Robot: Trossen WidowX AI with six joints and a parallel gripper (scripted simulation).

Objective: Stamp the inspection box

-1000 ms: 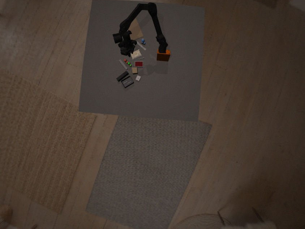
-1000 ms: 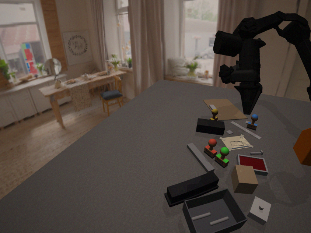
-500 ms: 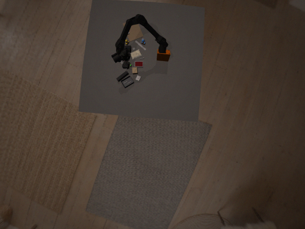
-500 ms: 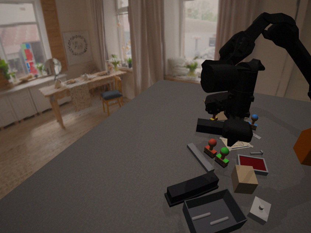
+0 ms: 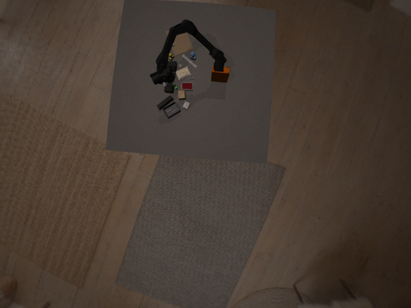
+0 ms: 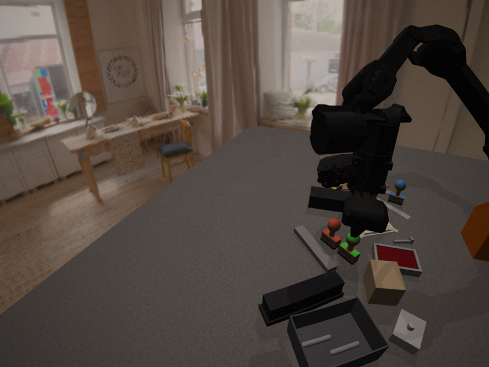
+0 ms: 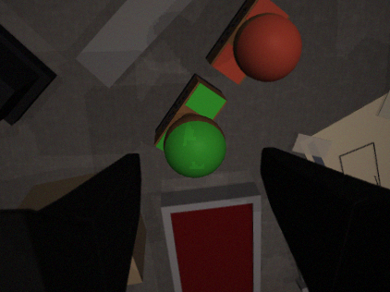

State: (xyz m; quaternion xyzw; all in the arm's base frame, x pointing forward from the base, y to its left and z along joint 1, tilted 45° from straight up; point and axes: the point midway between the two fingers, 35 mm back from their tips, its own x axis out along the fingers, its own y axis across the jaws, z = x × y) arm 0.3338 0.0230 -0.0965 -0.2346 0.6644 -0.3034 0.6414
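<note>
My gripper tip is now 6 cm above the green-knobbed pass stamp. The rest, counted from my gripper tip: grey bar: 7 cm below, 7 cm ahead; then red-knobbed stamp: 6 cm below, 3 cm to the right, 3 cm ahead; then tan cube: 7 cm to the left, 6 cm behind, 5 cm below.
</note>
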